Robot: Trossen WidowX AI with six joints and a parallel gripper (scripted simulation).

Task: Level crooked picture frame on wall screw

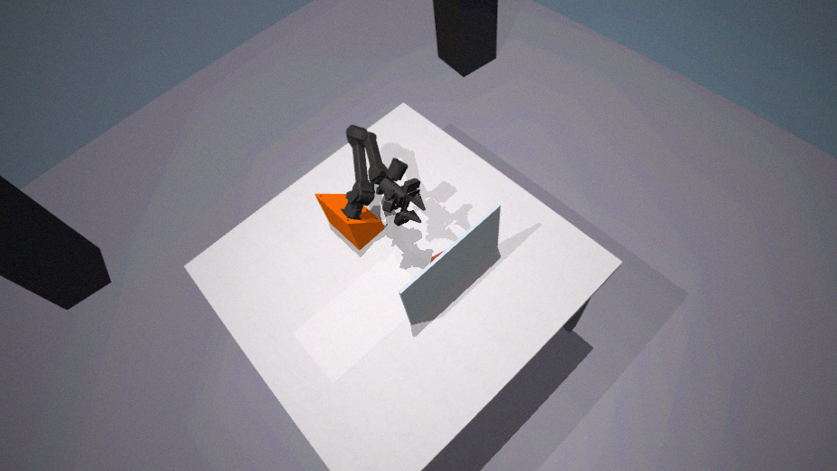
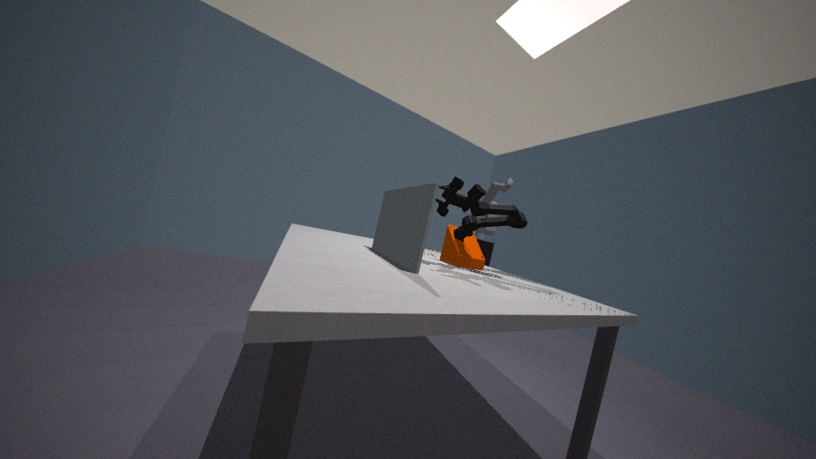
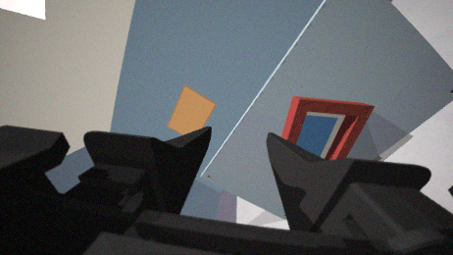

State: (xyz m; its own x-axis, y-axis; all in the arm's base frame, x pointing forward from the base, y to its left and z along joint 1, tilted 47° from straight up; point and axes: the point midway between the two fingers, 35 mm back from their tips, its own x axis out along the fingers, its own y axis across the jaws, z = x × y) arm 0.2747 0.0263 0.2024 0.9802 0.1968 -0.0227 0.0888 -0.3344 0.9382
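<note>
The picture frame is 130 mm ahead of my gripper tip and 170 mm below it. From my gripper tip the other things lie so: wall panel 140 mm ahead, 10 mm to the left, 170 mm below.
</note>
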